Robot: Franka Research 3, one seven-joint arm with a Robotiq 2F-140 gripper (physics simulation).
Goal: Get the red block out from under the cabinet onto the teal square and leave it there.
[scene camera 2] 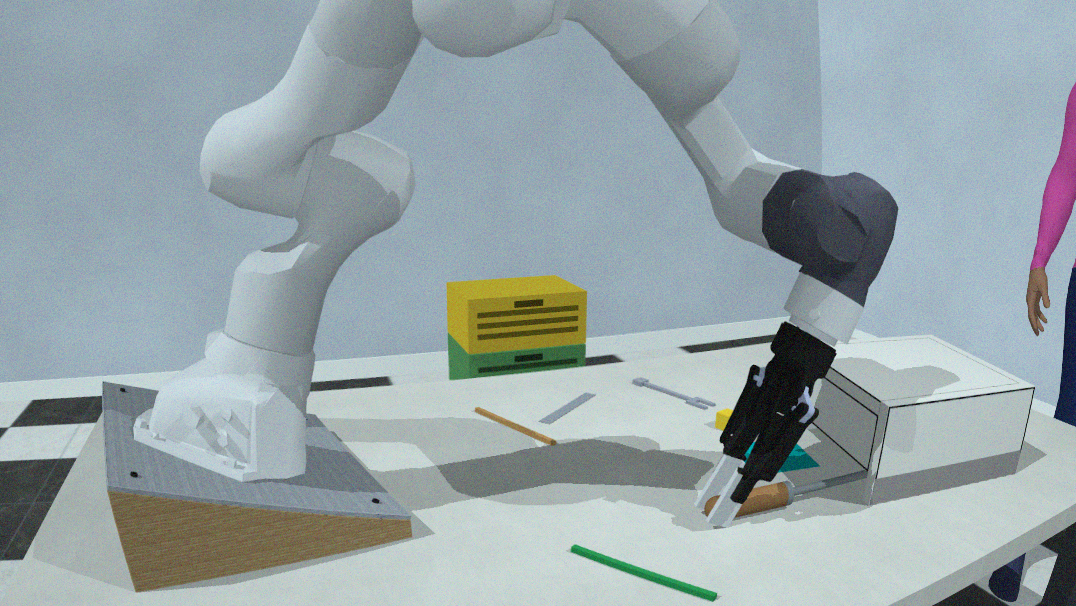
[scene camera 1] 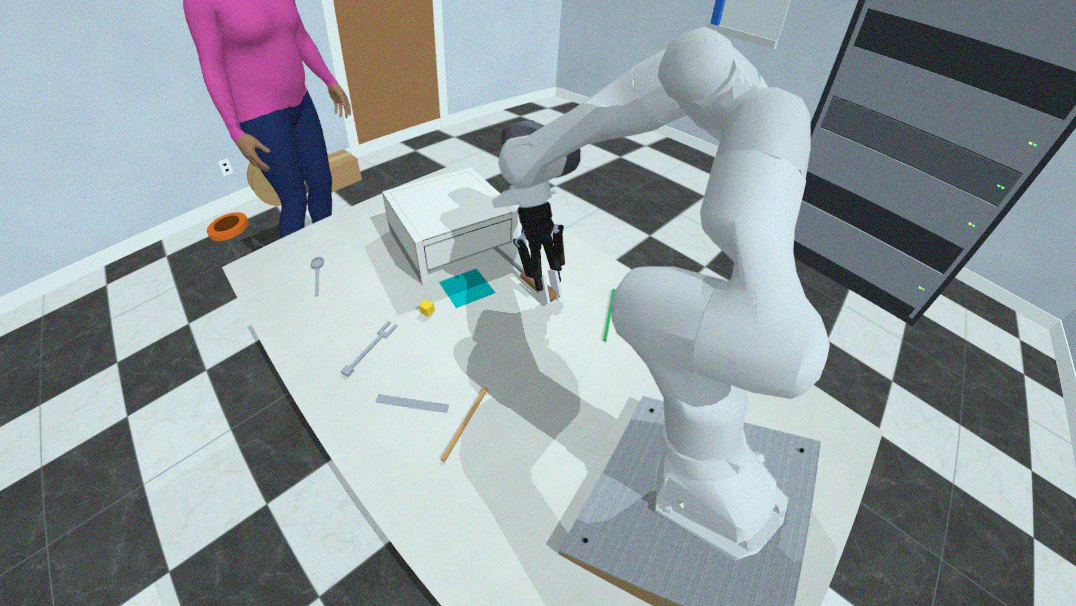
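The white cabinet point(scene camera 1: 410, 214) point(scene camera 2: 948, 432) stands at the far end of the table. The teal square point(scene camera 1: 466, 289) point(scene camera 2: 799, 458) lies on the table in front of it, partly behind the gripper in scene camera 2. My gripper point(scene camera 1: 548, 290) point(scene camera 2: 711, 512) points down, tilted, low over the table beside the square. It is shut on the brown handle point(scene camera 1: 529, 281) point(scene camera 2: 766, 498) of a tool. The tool's thin grey shaft point(scene camera 1: 507, 258) point(scene camera 2: 830, 482) runs from the handle to under the cabinet; its far end is hidden. The red block does not show in either view.
A yellow cube point(scene camera 1: 426, 307) point(scene camera 2: 722, 419) lies near the teal square. A grey forked tool point(scene camera 1: 366, 350) point(scene camera 2: 672, 392), a grey flat bar point(scene camera 1: 411, 403) point(scene camera 2: 567, 407), a wooden stick point(scene camera 1: 463, 425) point(scene camera 2: 515, 426), a green stick point(scene camera 1: 609, 316) point(scene camera 2: 642, 572) and a spoon-like tool point(scene camera 1: 317, 274) lie around the table.
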